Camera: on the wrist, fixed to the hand. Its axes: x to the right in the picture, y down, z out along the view.
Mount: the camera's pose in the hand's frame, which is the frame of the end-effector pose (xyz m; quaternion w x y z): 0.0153 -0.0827 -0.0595 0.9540 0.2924 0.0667 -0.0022
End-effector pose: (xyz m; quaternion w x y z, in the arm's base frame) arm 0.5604 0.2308 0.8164 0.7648 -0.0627 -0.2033 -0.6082
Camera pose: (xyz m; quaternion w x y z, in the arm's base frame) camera 0.4980 0.1757 0.7557 0.7601 0.2048 -0.3209 -0.5266
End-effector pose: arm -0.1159 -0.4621 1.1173 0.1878 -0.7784 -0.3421 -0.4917
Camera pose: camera -0.2088 -0.4367 1.1539 0.4285 -0.6541 -0.4593 -0.4214
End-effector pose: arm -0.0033 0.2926 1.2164 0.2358 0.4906 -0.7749 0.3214
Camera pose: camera 0.0689 0.3009 1.2895 0.1339 0.5172 -0.6284 0.5654
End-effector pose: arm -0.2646 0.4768 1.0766 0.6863 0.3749 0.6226 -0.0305
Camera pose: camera -0.3527 0.4569 1.0271 0.5035 0.5589 0.6316 -0.1876
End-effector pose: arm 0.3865 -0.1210 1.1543 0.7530 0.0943 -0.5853 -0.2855
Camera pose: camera 0.4180 -0.2085 1.1099 0.7292 0.3305 -0.5914 -0.0966
